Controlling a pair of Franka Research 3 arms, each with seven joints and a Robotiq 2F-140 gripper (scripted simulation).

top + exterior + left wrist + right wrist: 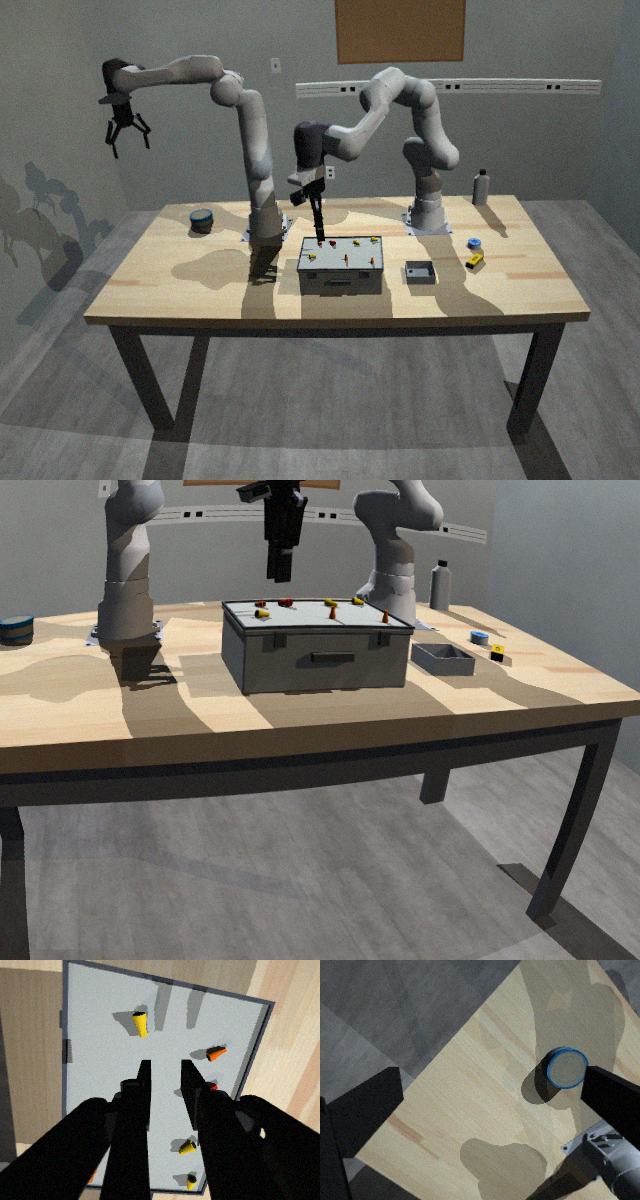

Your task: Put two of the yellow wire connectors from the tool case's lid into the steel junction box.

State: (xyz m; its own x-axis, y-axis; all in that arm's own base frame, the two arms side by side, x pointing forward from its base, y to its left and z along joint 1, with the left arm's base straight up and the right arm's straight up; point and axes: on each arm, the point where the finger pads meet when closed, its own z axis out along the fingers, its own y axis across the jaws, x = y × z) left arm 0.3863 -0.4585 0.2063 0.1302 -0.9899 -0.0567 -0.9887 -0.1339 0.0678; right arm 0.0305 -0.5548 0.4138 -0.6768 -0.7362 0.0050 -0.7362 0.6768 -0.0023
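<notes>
The red wire connector lies 90 mm below my left hand, 60 mm behind it and 40 mm to the left of it. Also, from my left hand: grey tool case: 130 mm below, 70 mm to the left; then grey bottle: 750 mm to the left, 570 mm behind, 90 mm below.
</notes>
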